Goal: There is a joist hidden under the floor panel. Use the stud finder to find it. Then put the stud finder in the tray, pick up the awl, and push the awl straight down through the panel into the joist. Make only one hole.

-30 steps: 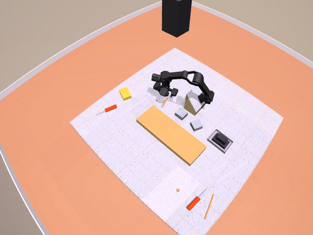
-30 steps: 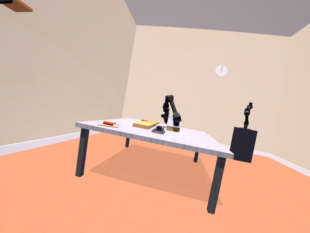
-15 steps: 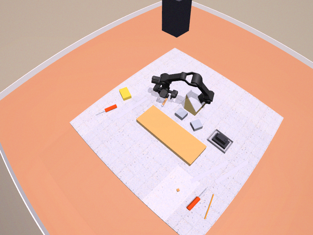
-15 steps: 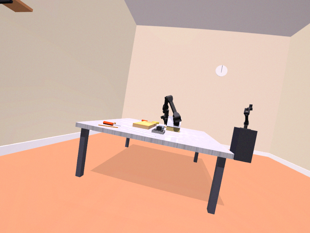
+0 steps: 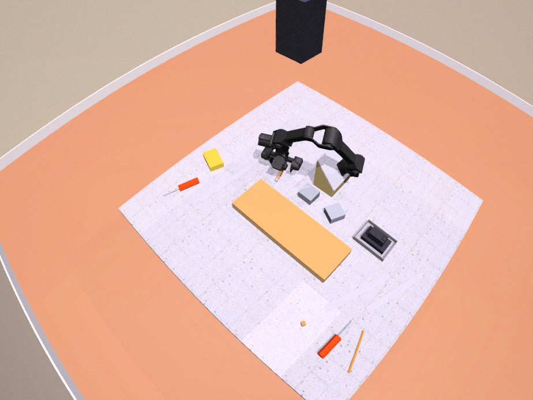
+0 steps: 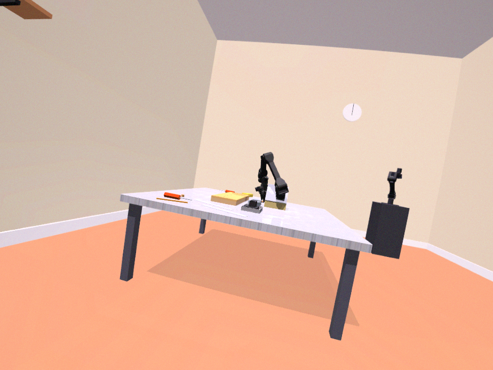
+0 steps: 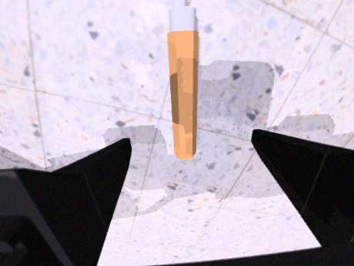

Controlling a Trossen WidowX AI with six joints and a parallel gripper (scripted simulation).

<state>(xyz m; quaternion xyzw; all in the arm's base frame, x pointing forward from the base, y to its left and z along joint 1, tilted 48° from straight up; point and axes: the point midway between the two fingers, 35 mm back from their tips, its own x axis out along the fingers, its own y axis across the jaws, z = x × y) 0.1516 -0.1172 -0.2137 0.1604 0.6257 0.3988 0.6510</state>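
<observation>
The awl is 6 cm ahead of my gripper tip and 2 cm to the left of it. Also, from my gripper tip: stud finder (1 cm ahead, 57 cm to the left, 4 cm above); grey tray (1 cm ahead, 56 cm to the left); yellow block (19 cm ahead, 28 cm to the right).
</observation>
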